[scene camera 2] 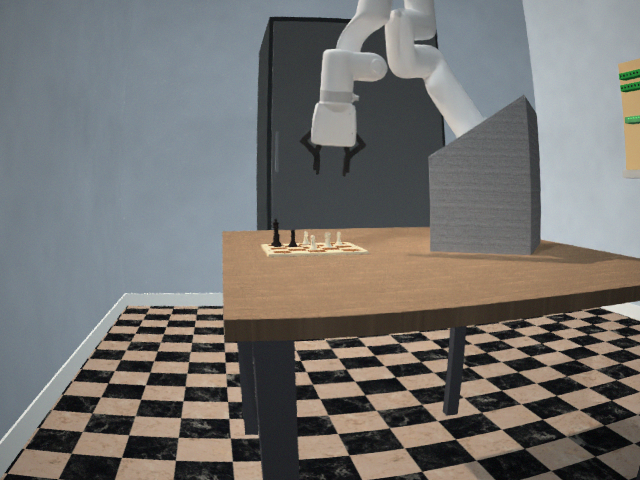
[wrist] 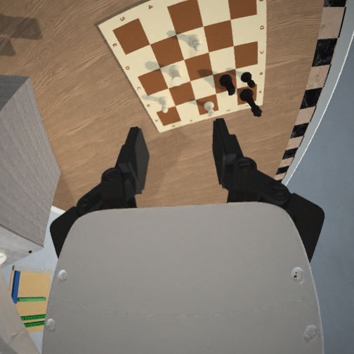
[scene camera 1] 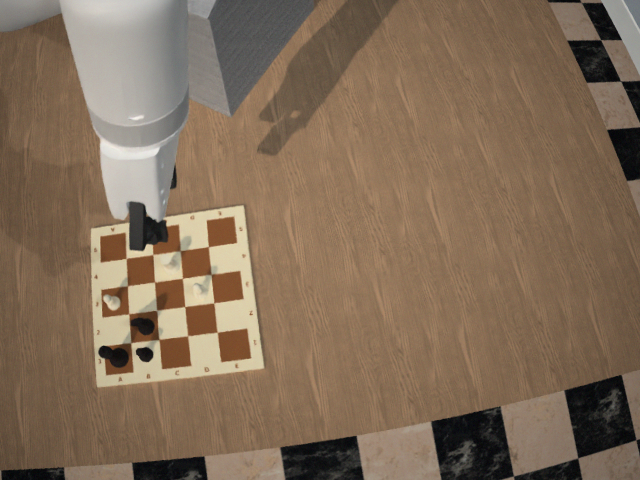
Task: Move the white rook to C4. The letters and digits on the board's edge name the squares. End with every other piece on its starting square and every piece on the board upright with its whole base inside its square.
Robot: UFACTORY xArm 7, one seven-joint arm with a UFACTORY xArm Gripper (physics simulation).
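Seen in the pictures: gripper, fingertip midpoint: (scene camera 2: 330, 174) (scene camera 1: 157, 211); arm's base at its link origin: (scene camera 2: 478, 140).
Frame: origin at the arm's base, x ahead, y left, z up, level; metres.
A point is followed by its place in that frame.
Observation:
The white rook (scene camera 1: 169, 262) {y -0.087, x 0.393, z -0.234 m} (scene camera 2: 327, 239) {y -0.086, x 0.390, z -0.248 m} (wrist: 175, 75) stands upright on C4, and its base appears inside that light square. My gripper (scene camera 1: 147, 235) {y -0.064, x 0.388, z -0.098 m} (scene camera 2: 330, 173) {y -0.064, x 0.388, z -0.098 m} (wrist: 178, 137) is open and empty, high above the board (scene camera 1: 256, 356) {y -0.021, x 0.535, z -0.266 m} (scene camera 2: 356, 252) {y 0.020, x 0.365, z -0.268 m} (wrist: 107, 28). White pawns stand upright on D3 (scene camera 1: 198, 289) {y -0.062, x 0.438, z -0.237 m} (scene camera 2: 312, 242) {y -0.060, x 0.436, z -0.250 m} (wrist: 194, 43), A3 (scene camera 1: 111, 301) {y -0.176, x 0.413, z -0.244 m} (scene camera 2: 305, 237) {y -0.177, x 0.411, z -0.249 m} (wrist: 209, 107) and B5 (scene camera 2: 338, 238) {y -0.125, x 0.346, z -0.250 m} (wrist: 163, 104); the gripper hides the B5 one in scene camera 1. The black king (scene camera 1: 117, 356) (scene camera 2: 276, 235) (wrist: 248, 99) stands on A1.
A black piece (scene camera 1: 144, 326) {y -0.142, x 0.459, z -0.243 m} (scene camera 2: 292, 238) {y -0.138, x 0.457, z -0.247 m} (wrist: 227, 84) stands on B2 and a black pawn (scene camera 1: 145, 353) {y -0.150, x 0.491, z -0.246 m} (wrist: 247, 79) on B1. A grey slanted block (scene camera 1: 258, 46) {y 0.115, x 0.134, z -0.201 m} (scene camera 2: 480, 201) {y 0.144, x 0.109, z -0.155 m} (wrist: 25, 160) stands on the wooden table (scene camera 1: 413, 232) {y 0.228, x 0.449, z -0.272 m} (scene camera 2: 387, 284) {y 0.397, x 0.485, z -0.272 m} beyond the board.

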